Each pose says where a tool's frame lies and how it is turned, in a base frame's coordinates. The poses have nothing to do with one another.
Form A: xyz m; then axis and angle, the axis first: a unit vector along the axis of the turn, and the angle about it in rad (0 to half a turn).
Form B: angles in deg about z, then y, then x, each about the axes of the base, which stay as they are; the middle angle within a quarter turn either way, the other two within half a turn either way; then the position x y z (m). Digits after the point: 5 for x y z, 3 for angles.
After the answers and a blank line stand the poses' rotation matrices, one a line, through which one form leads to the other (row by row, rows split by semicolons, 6 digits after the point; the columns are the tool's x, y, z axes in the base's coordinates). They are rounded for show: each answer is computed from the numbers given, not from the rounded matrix.
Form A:
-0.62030 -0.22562 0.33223 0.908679 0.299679 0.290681 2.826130
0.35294 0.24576 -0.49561 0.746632 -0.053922 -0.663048 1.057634
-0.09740 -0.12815 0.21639 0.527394 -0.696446 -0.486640 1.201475
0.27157 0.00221 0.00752 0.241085 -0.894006 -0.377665 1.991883
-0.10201 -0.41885 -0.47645 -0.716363 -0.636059 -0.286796 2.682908
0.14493 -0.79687 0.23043 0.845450 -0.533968 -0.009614 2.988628
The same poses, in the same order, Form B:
-33.750 37.460 171.889 -0.62030 -0.22562 0.33223
-35.722 -17.397 41.496 0.35294 0.24576 -0.49561
-22.133 -54.438 28.248 -0.09740 -0.12815 0.21639
-172.843 -70.765 -129.111 0.27157 0.00221 0.00752
-85.577 6.202 -138.159 -0.10201 -0.41885 -0.47645
64.216 -5.596 173.155 0.14493 -0.79687 0.23043

0.659996 0.441000 0.608214; 0.621372 -0.775470 -0.112000; 0.422260 0.451847 -0.785832
0.774718 0.557150 -0.298991; -0.598140 0.492415 -0.632263; -0.205038 0.668664 0.714737
0.538722 0.219115 -0.813491; -0.688539 0.670930 -0.275258; 0.485482 0.708408 0.512314
-0.326873 0.041044 -0.944177; -0.648305 0.717189 0.255619; 0.687644 0.695669 -0.207821
0.076673 0.991186 0.108037; 0.737217 -0.129311 0.663167; 0.671292 0.028800 -0.740634
0.432902 -0.896150 -0.097521; -0.899080 -0.421409 -0.118613; 0.065199 0.139027 -0.988140

